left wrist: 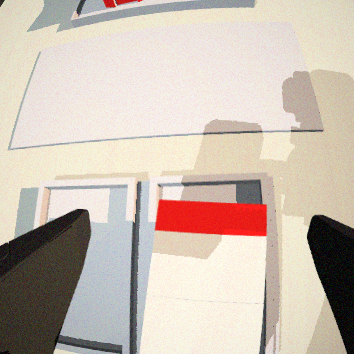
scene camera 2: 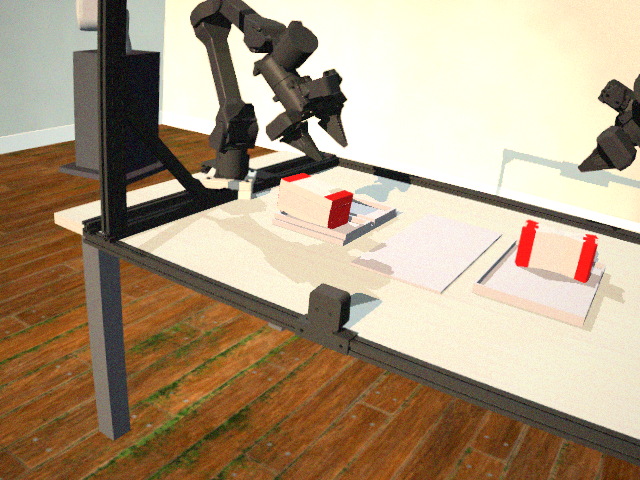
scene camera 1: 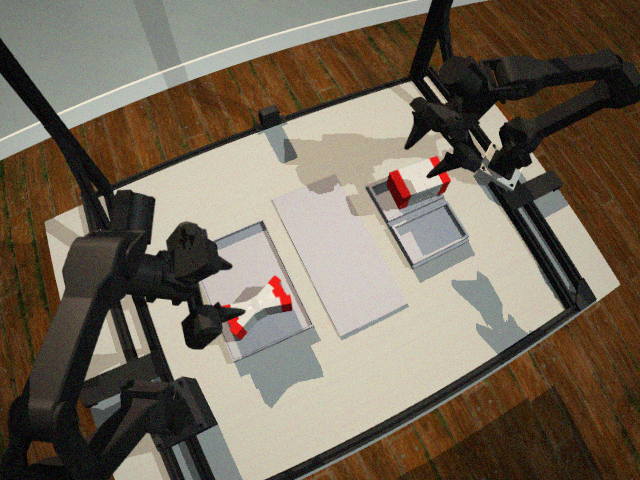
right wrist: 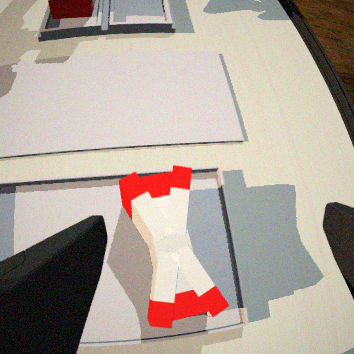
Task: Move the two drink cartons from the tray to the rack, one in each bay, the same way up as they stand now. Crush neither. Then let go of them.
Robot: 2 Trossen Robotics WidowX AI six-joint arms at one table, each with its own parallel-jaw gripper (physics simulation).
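Seen in the pictures: left gripper, fingertip midpoint: (left wrist: 203, 225) (scene camera 2: 333, 153) (scene camera 1: 416, 162); right gripper, fingertip midpoint: (scene camera 2: 586, 161) (scene camera 1: 237, 289) (right wrist: 218, 222); left arm's base at its link origin: (scene camera 2: 230, 175) (scene camera 1: 502, 165); right arm's base at its link origin: (scene camera 1: 170, 413).
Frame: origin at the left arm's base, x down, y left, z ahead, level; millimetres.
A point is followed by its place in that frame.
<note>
One drink carton (scene camera 1: 419, 180) {x -39, y -157, z 196 mm} (scene camera 2: 310, 198) {x -25, y -193, z 175 mm} (left wrist: 207, 280) {x -38, y -167, z 194 mm} (right wrist: 70, 7) {x 4, y -192, z 231 mm}, white with red ends, lies lengthwise in one bay of the grey rack (scene camera 1: 439, 253) {x 26, y -37, z 291 mm} (scene camera 2: 310, 230) {x 26, y -221, z 180 mm} (right wrist: 140, 29) {x 29, y -117, z 325 mm}; its sides look straight. The rack's other bay is empty. The second carton (scene camera 1: 261, 303) {x -38, y -283, z 602 mm} (scene camera 2: 555, 253) {x -4, y -304, z 604 mm} (right wrist: 170, 245) {x -38, y -293, z 612 mm} lies in the tray (scene camera 1: 287, 273) {x 21, y -287, z 512 mm} (scene camera 2: 532, 305) {x 26, y -451, z 521 mm}, its white middle pinched narrow between flared red ends. My left gripper (scene camera 1: 417, 161) {x -108, y -178, z 210 mm} (scene camera 2: 332, 150) {x -108, y -178, z 210 mm} (left wrist: 203, 225) {x -108, y -178, z 210 mm} is open above the rack carton. My right gripper (scene camera 1: 236, 289) {x -169, y -300, z 624 mm} (right wrist: 218, 222) {x -169, y -300, z 624 mm} is open above the tray, its fingertips on either side of the pinched carton in the wrist view.
A flat pale board (scene camera 1: 336, 258) {x 32, y -222, z 424 mm} (scene camera 2: 434, 253) {x 32, y -264, z 400 mm} (left wrist: 165, 85) {x 32, y -232, z 380 mm} (right wrist: 125, 105) {x 32, y -218, z 439 mm} lies between tray and rack. Dark frame rails edge the table, with a small black block (scene camera 1: 269, 116) {x -11, y -539, z 223 mm} (scene camera 2: 329, 307) {x -3, y -562, z 213 mm} on one rail. Black posts (scene camera 2: 111, 118) {x -171, y -322, z -147 mm} rise at the table's edge.
</note>
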